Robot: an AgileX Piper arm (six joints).
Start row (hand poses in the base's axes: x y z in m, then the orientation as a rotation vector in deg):
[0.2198 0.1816 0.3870 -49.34 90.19 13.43]
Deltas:
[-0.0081 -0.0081 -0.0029 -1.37 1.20 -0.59]
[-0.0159 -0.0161 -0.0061 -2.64 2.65 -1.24]
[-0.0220 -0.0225 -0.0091 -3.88 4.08 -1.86]
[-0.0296 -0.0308 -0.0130 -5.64 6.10 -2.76]
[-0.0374 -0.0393 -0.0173 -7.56 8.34 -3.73]
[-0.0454 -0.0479 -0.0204 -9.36 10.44 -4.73]
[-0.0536 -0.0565 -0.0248 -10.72 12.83 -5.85]
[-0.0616 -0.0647 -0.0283 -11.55 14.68 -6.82]
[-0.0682 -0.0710 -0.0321 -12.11 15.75 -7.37]
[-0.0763 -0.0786 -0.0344 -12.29 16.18 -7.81]
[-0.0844 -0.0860 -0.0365 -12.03 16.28 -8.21]
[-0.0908 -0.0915 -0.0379 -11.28 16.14 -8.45]
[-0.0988 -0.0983 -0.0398 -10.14 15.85 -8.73]
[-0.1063 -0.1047 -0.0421 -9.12 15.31 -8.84]
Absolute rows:
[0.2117 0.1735 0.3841 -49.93 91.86 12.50]
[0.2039 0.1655 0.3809 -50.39 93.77 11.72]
[0.1978 0.1591 0.3779 -50.84 95.63 10.96]
[0.1902 0.1508 0.3740 -51.45 98.28 9.84]
[0.1824 0.1423 0.3697 -52.12 101.19 8.62]
[0.1744 0.1337 0.3666 -52.65 103.95 7.38]
[0.1662 0.1251 0.3622 -52.71 106.93 6.53]
[0.1582 0.1169 0.3587 -52.48 109.23 5.96]
[0.1516 0.1106 0.3549 -52.41 110.57 5.57]
[0.1435 0.1030 0.3526 -52.15 111.18 5.28]
[0.1354 0.0956 0.3505 -51.59 111.37 5.24]
[0.1290 0.0901 0.3491 -50.79 111.16 5.62]
[0.1210 0.0833 0.3472 -49.66 110.73 6.22]
[0.1135 0.0769 0.3449 -48.79 110.03 6.73]

